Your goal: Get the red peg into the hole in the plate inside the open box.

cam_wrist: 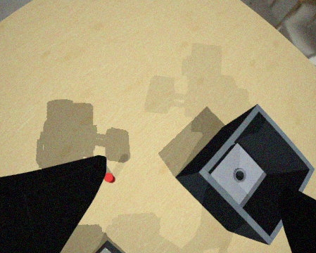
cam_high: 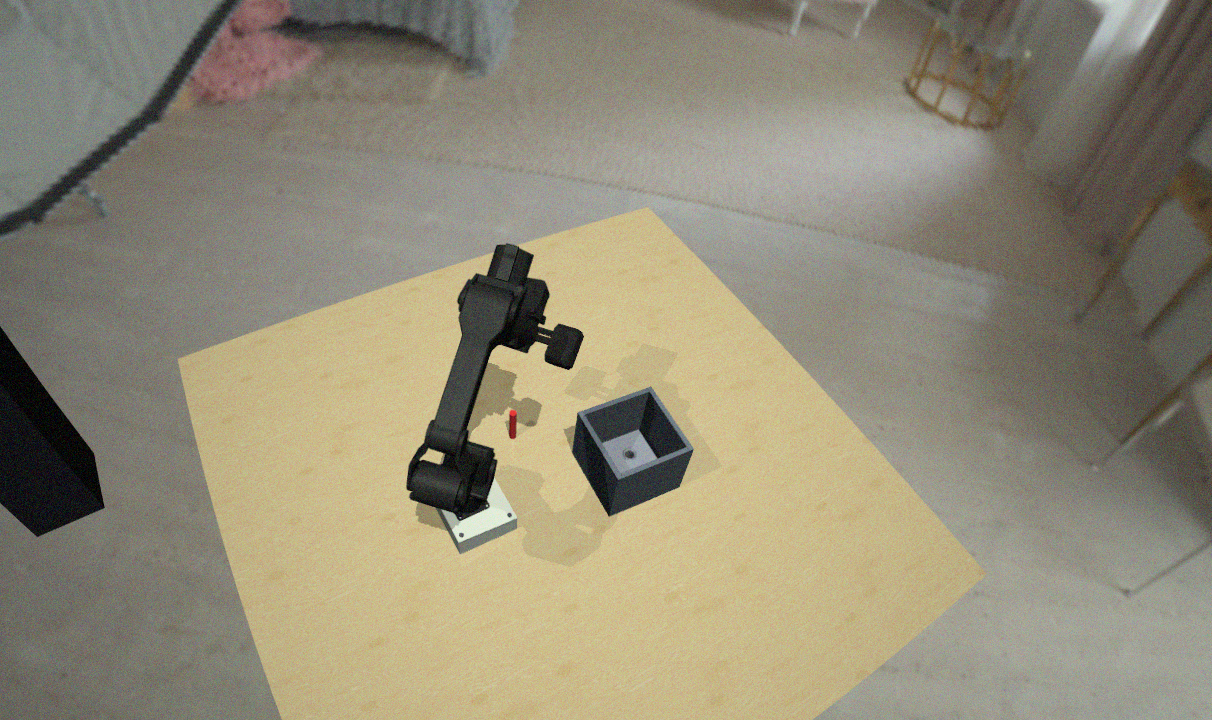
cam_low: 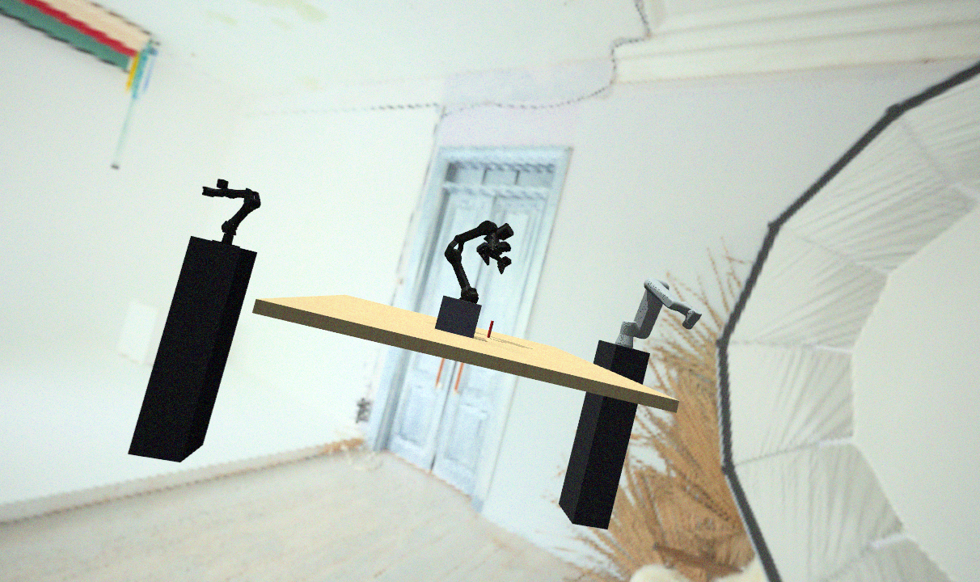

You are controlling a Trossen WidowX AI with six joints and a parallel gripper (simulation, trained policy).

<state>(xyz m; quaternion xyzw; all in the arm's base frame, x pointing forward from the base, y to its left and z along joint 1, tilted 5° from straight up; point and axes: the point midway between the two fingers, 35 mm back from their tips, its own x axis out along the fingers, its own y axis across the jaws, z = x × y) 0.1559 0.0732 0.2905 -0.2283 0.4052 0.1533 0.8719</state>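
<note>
Now: gripper tip 27 cm above the red peg, 5 cm to the right of it and 3 cm past it. Round my gripper tip: light grey plate: 26 cm below, 13 cm to the right, 13 cm ahead.
</note>
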